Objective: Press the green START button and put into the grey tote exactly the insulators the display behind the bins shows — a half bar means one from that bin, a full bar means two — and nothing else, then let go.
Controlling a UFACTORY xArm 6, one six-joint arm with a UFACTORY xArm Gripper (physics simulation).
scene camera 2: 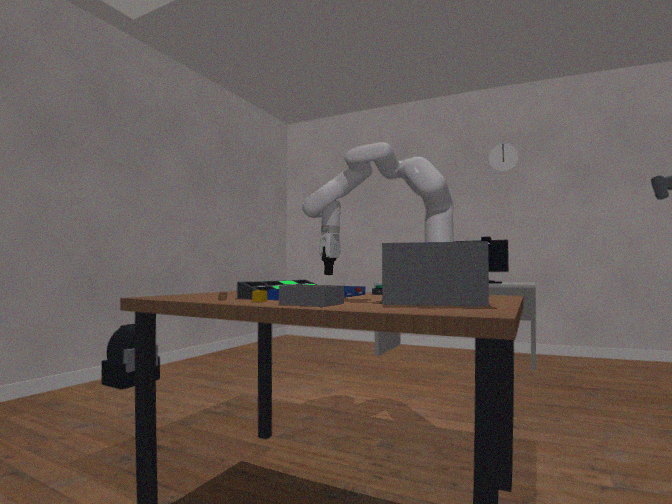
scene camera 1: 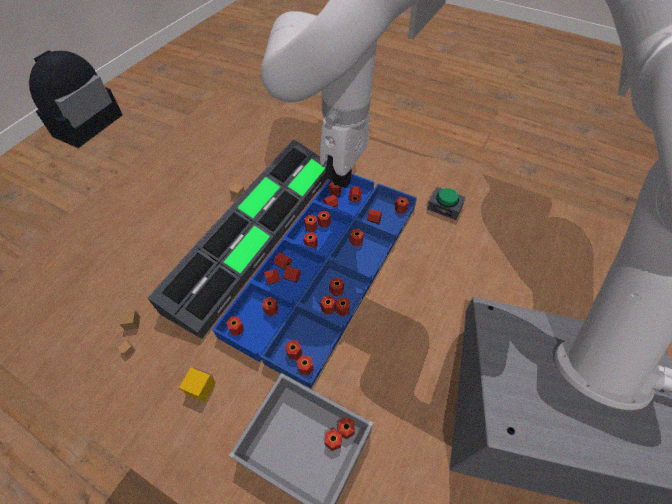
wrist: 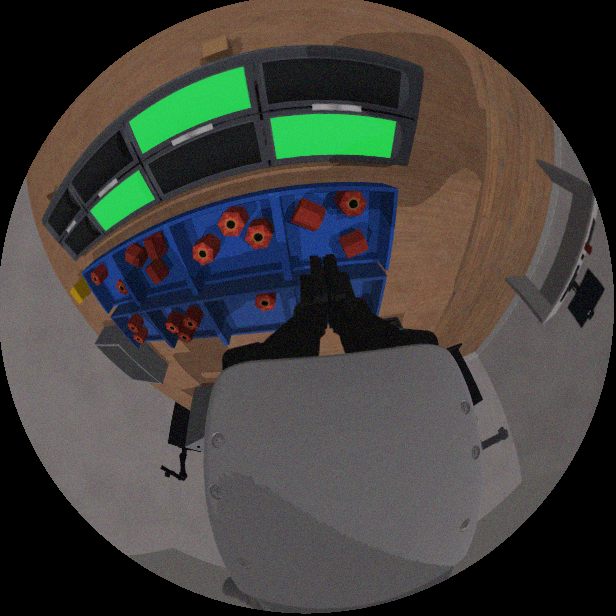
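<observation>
My gripper [scene camera 1: 339,179] is shut and empty, hovering above the far bin of the blue bin tray [scene camera 1: 320,271]; in the wrist view its fingers [wrist: 324,265] are pressed together. That bin holds three red insulators [scene camera 1: 334,189]. The dark display [scene camera 1: 238,235] behind the bins shows three green panels [scene camera 1: 306,176] [scene camera 1: 258,196] [scene camera 1: 246,249]. The grey tote [scene camera 1: 301,439] at the near end holds two red hexagonal insulators [scene camera 1: 339,432]. The green START button [scene camera 1: 447,196] sits right of the bins. In the second scene view the gripper [scene camera 2: 328,266] hangs above the table.
A yellow cube [scene camera 1: 196,383] lies left of the tote. Small wooden blocks [scene camera 1: 130,320] [scene camera 1: 236,190] lie left of the display. The arm's grey base [scene camera 1: 542,396] stands at the right. The other bins hold several red insulators of different shapes.
</observation>
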